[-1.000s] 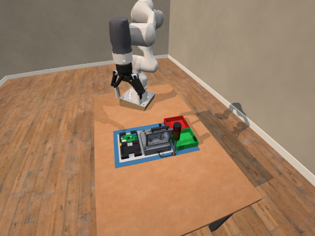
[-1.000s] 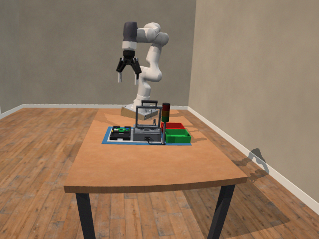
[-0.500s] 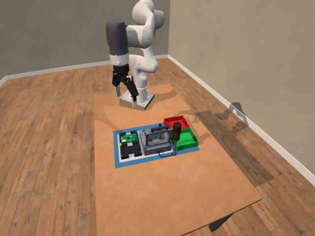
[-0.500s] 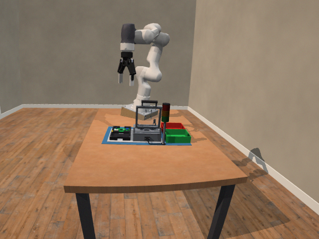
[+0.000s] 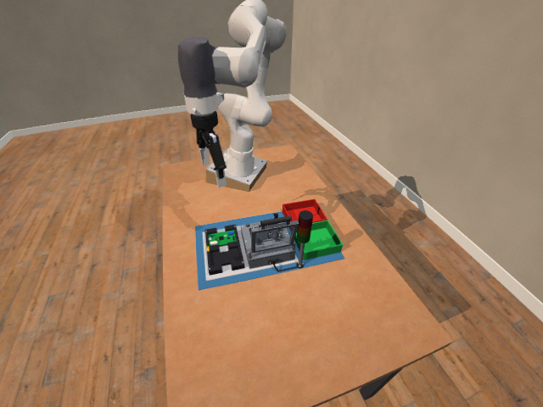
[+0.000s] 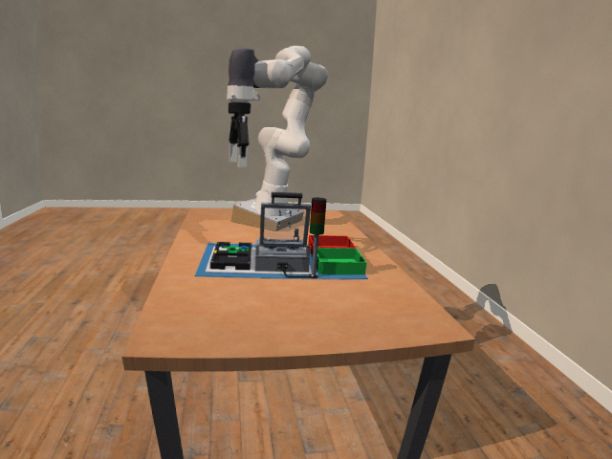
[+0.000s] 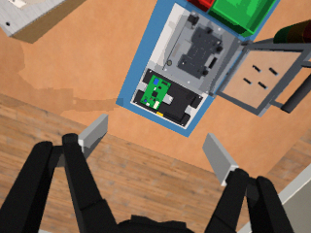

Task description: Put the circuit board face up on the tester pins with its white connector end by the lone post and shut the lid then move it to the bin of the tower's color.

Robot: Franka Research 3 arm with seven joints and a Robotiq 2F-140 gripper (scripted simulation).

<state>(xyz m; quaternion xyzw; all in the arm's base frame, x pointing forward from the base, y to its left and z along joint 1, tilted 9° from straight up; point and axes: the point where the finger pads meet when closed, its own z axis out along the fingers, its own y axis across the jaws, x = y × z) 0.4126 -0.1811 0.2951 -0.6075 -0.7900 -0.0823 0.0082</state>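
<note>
My gripper is now 1 cm past the green circuit board, 1 cm to the left of it and 32 cm above it. Round my hand: tester lid: 18 cm ahead, 16 cm to the left, 16 cm below; red bin: 5 cm behind, 36 cm to the left, 33 cm below; dark plate: 6 cm ahead, 17 cm to the left, 27 cm below.
</note>
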